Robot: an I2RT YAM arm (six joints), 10 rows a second.
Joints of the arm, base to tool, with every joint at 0 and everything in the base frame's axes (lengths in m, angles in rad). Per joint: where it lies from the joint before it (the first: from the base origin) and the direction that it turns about. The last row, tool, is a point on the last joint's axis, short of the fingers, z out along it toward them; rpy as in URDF.
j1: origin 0 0 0.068 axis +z
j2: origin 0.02 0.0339 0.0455 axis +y
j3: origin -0.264 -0.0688 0 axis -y
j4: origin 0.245 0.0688 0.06 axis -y
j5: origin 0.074 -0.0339 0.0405 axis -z
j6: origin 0.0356 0 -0.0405 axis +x
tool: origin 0 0 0 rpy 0 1.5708 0
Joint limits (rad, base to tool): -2.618..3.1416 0..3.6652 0..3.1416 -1.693..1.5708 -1.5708..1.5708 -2.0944..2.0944
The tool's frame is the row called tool.
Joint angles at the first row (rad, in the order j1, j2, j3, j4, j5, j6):
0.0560 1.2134 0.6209 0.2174 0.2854 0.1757
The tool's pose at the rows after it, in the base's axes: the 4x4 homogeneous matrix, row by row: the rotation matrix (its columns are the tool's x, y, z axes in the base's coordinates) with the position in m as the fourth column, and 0 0 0 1 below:
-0.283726 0.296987 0.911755 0.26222; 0.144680 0.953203 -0.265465 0.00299; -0.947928 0.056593 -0.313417 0.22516; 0 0 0 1
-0.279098 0.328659 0.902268 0.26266; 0.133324 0.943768 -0.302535 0.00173; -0.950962 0.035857 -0.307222 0.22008; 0 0 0 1
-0.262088 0.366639 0.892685 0.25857; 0.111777 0.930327 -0.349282 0.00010; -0.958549 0.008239 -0.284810 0.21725; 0 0 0 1
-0.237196 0.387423 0.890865 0.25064; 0.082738 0.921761 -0.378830 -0.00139; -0.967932 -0.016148 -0.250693 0.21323; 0 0 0 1
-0.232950 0.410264 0.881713 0.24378; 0.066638 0.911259 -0.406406 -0.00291; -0.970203 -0.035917 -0.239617 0.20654; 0 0 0 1
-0.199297 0.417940 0.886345 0.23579; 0.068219 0.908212 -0.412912 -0.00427; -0.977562 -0.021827 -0.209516 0.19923; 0 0 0 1
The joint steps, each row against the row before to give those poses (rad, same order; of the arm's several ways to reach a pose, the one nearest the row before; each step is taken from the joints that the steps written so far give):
-0.0019 0.0051 -0.0525 0.0963 0.0344 -0.0066
0.0001 0.0154 -0.0144 0.0319 0.0388 -0.0101
0.0010 -0.0088 -0.0270 0.0369 0.0507 -0.0211
0.0000 -0.0236 -0.0481 0.0592 0.0323 -0.0318
-0.0008 -0.0132 -0.0422 0.0377 0.0293 -0.0171
-0.0034 -0.0132 -0.0570 0.0782 0.0044 -0.0008

